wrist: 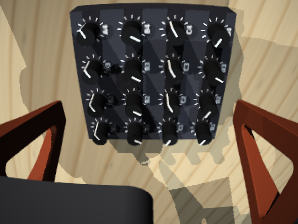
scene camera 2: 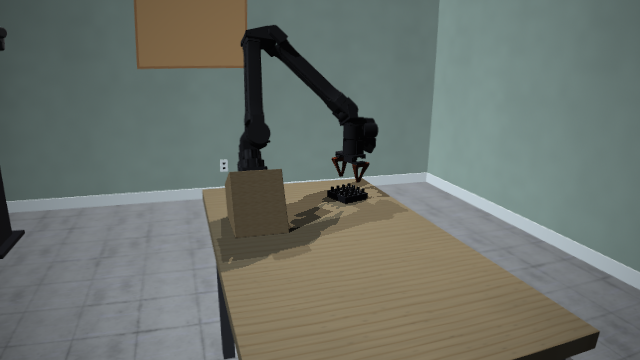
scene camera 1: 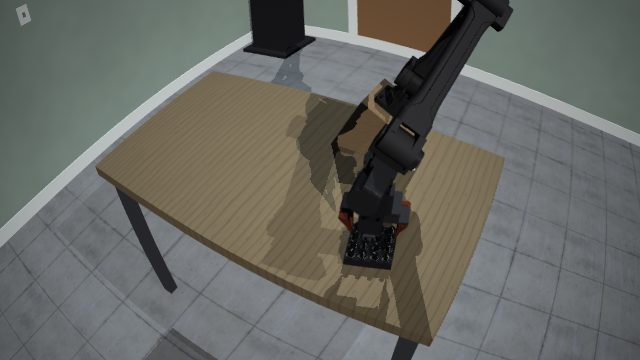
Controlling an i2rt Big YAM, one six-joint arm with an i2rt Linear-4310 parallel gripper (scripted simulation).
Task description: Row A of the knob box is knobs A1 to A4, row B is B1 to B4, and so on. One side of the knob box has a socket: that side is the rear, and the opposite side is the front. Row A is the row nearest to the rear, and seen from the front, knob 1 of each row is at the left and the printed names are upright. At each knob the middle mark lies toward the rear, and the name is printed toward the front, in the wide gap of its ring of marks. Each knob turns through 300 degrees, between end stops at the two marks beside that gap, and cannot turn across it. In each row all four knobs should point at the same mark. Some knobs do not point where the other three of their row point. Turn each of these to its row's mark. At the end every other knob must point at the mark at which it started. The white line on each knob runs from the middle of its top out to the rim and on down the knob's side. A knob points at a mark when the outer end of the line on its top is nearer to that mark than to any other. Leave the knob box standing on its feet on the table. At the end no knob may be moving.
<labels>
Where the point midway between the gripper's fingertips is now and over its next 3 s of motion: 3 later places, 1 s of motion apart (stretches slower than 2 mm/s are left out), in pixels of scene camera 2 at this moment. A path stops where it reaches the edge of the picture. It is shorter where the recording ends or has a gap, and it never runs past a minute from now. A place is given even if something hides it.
My gripper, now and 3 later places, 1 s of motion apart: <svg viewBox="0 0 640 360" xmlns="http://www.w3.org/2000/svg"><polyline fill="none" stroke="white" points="349,179 342,180 338,180 338,180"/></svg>
</labels>
